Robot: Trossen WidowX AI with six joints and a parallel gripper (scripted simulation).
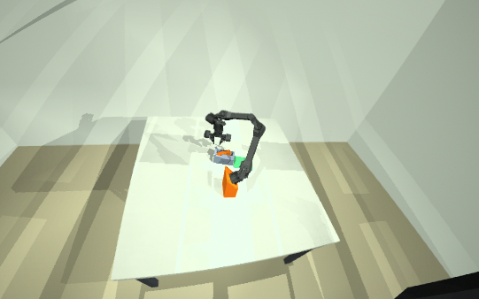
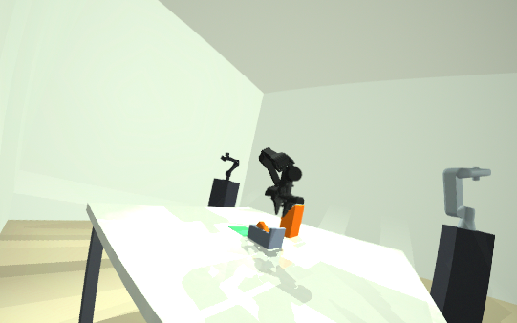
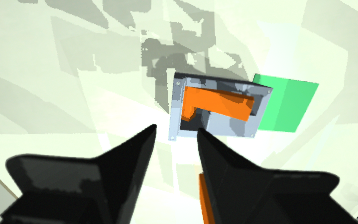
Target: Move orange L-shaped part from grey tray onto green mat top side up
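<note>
My gripper tip is 2 cm past the orange L-shaped part, 4 cm to the left of it and 10 cm above it. Round my gripper tip: green mat (9 cm behind, 20 cm to the right, 16 cm below).
</note>
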